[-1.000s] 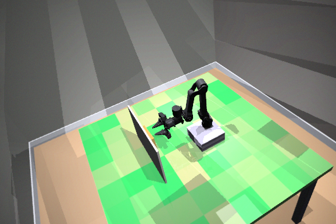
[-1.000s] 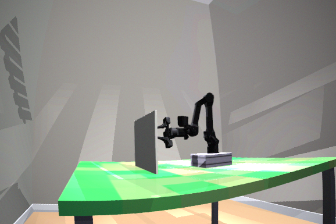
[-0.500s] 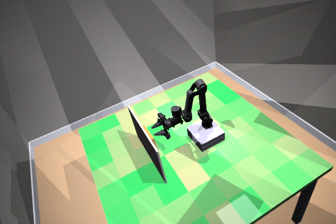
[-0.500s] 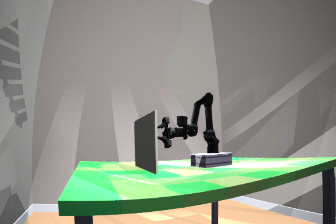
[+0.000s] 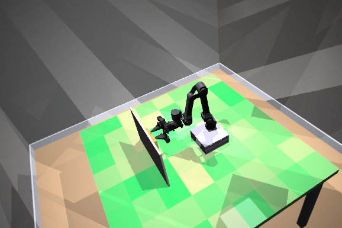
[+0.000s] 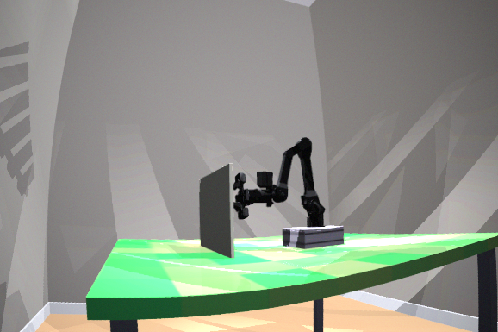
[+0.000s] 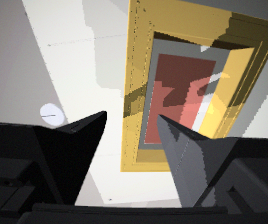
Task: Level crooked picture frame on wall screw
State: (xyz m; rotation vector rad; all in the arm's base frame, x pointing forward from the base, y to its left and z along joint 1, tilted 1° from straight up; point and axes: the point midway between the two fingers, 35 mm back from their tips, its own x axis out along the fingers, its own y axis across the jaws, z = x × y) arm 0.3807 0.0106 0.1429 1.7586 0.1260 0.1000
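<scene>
My gripper tip is 50 mm above the picture frame, 20 mm short of it and 10 mm to the right of it. Also, from my gripper tip: wall panel: 70 mm below, 30 mm ahead, 10 mm to the left.
</scene>
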